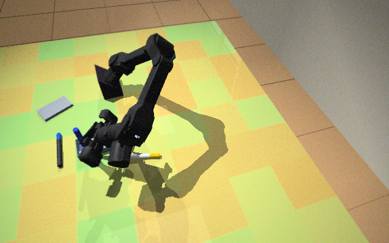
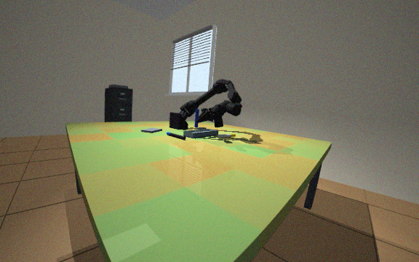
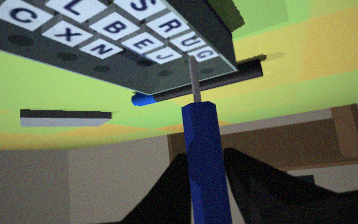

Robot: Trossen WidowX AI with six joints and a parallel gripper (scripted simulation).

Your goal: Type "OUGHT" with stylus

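The yellow-capped marker is 180 mm to the left of my gripper tip, 90 mm ahead of it and 70 mm below it. Round my gripper tip: grey stylus tip: 50 mm below; then stylus: 10 mm below; then flat grey slab: 260 mm behind, 100 mm to the right, 70 mm below.
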